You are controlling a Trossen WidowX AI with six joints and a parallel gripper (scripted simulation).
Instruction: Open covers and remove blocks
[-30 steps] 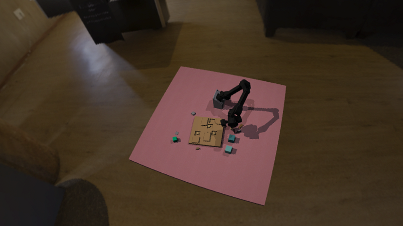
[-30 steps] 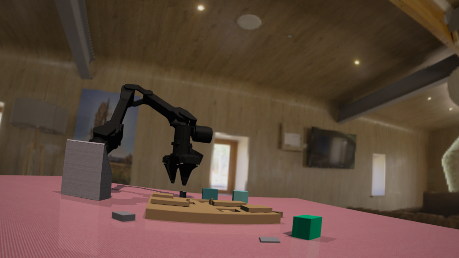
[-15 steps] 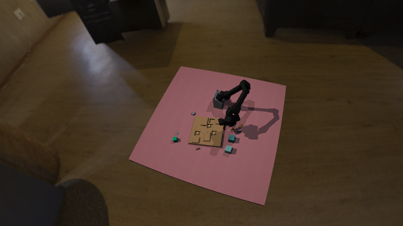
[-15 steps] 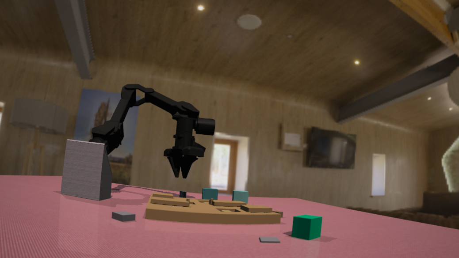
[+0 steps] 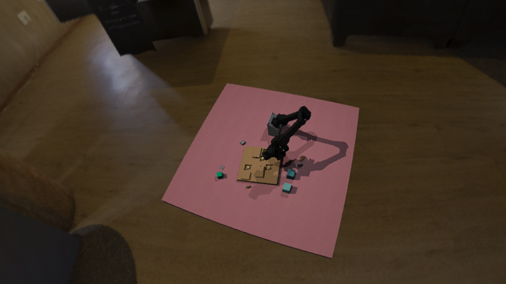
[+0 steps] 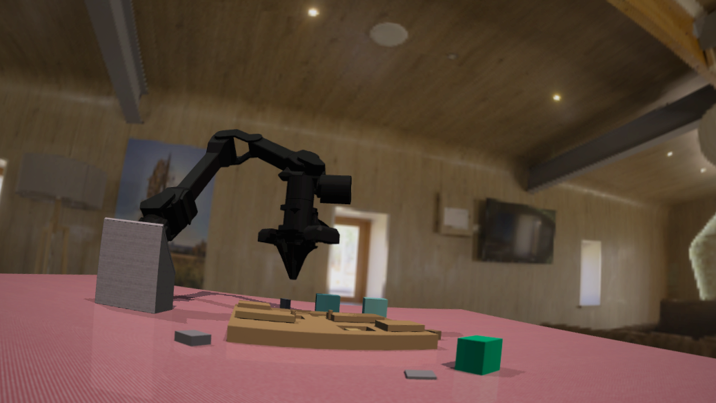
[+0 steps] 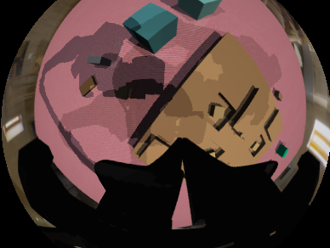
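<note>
Now: gripper tip 6 cm short of the puzzle board, 10 cm to the left of it and 6 cm above it. From my gripper tip the other things lie so: dark teal block 7 cm ahead, 14 cm to the left, 6 cm below; then grey piece 3 cm behind, 18 cm to the left, 7 cm below; then orange piece 9 cm behind, 18 cm to the left, 8 cm below.
</note>
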